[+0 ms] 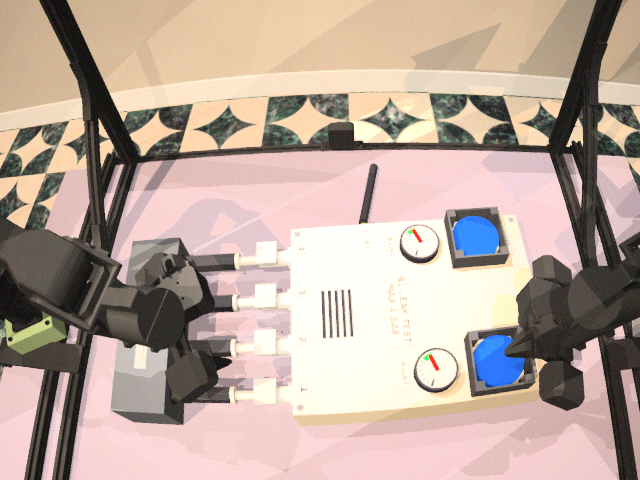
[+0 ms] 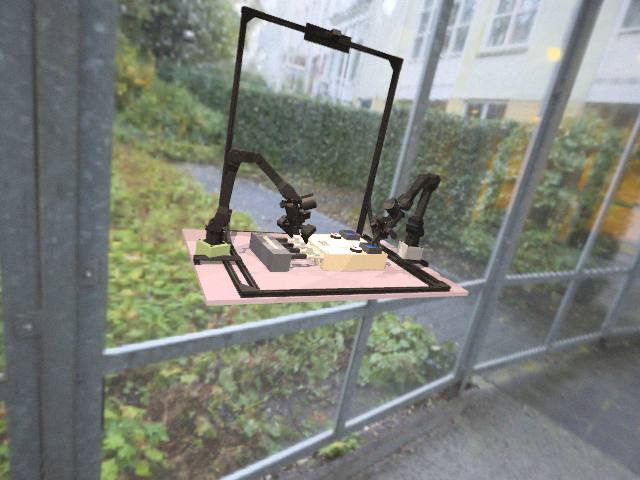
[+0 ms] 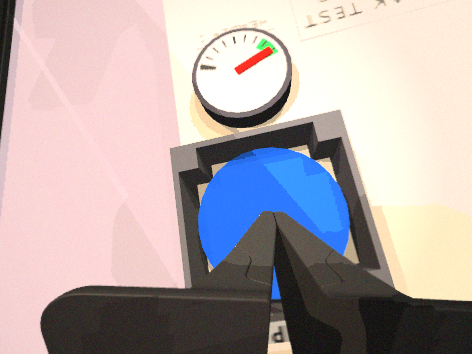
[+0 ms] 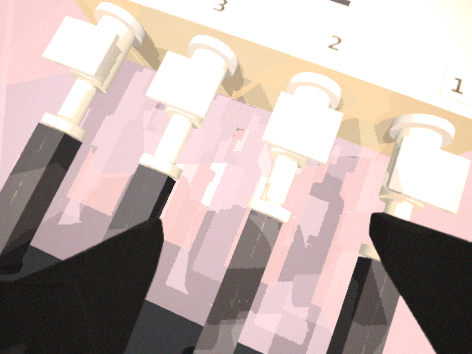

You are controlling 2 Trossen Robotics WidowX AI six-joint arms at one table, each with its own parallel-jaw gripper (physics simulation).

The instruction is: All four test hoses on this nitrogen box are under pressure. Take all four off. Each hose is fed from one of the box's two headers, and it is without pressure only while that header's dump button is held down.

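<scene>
The white nitrogen box has four dark hoses on its left side: hose 1, hose 2, hose 3 and hose 4. All sit on their white fittings. The lower gauge and upper gauge both point at green. My left gripper is shut and empty, its tips over the lower blue button; contact is unclear. My right gripper is open above the hoses, its fingers spread across hose 2.
A grey block stands behind the hoses' far ends at the left. The upper blue button sits in a dark square guard. A black rod runs from the box's back edge. Dark frame rails border the work area.
</scene>
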